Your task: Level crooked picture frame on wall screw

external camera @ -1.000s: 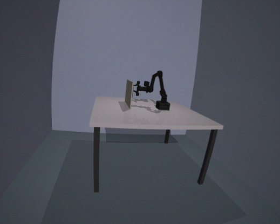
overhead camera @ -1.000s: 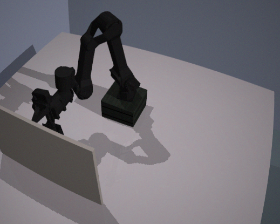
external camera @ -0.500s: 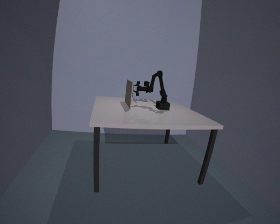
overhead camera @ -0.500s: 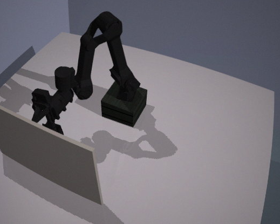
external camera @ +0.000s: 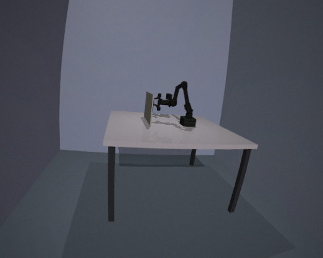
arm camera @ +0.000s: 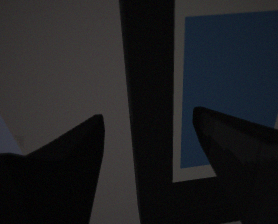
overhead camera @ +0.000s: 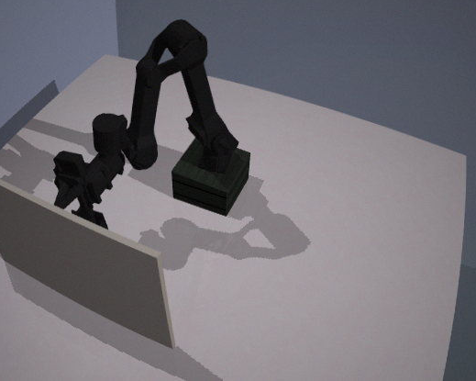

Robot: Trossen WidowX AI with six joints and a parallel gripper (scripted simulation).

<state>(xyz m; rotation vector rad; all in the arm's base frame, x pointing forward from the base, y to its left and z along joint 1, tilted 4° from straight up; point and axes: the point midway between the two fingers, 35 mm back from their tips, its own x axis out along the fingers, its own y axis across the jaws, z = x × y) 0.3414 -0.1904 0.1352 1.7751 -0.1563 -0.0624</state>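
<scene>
Now: gripper tip 50 mm above the picture frame and 10 mm short of it. From my gripper tip the other things lie so: wall panel 60 mm below, 20 mm ahead.
</scene>
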